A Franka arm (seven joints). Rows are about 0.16 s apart.
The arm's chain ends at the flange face. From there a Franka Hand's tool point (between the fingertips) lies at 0.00 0.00 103.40 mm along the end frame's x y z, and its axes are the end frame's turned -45 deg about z.
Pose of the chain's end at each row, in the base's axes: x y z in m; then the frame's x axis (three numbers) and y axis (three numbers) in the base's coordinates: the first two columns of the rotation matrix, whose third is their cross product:
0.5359, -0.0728, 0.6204, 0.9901, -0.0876, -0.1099, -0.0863, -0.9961, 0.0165
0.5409, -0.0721, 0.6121, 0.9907, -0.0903, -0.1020, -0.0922, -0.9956, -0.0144
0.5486, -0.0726, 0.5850, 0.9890, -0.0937, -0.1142, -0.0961, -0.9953, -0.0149
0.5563, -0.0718, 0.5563, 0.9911, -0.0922, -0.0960, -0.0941, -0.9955, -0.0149
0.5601, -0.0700, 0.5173, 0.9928, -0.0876, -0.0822, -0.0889, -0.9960, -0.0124
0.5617, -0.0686, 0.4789, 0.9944, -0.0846, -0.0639, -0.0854, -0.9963, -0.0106
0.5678, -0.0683, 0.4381, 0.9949, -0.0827, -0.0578, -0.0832, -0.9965, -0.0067
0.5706, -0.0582, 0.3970, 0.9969, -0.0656, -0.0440, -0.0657, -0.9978, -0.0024
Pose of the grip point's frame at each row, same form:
0.5244, -0.0735, 0.5176, 0.7611, 0.6424, -0.0894, 0.6391, -0.7663, -0.0660
0.5305, -0.0697, 0.5093, 0.7657, 0.6401, -0.0619, 0.6353, -0.7678, -0.0823
0.5370, -0.0699, 0.4823, 0.7673, 0.6375, -0.0702, 0.6314, -0.7700, -0.0913
0.5466, -0.0693, 0.4534, 0.7674, 0.6387, -0.0573, 0.6343, -0.7691, -0.0784
0.5517, -0.0680, 0.4142, 0.7649, 0.6423, -0.0494, 0.6392, -0.7662, -0.0669
0.5552, -0.0669, 0.3757, 0.7635, 0.6447, -0.0377, 0.6428, -0.7643, -0.0527
0.5619, -0.0671, 0.3349, 0.7623, 0.6462, -0.0361, 0.6447, -0.7631, -0.0456
0.5661, -0.0577, 0.2937, 0.7514, 0.6592, -0.0294, 0.6585, -0.7519, -0.0328

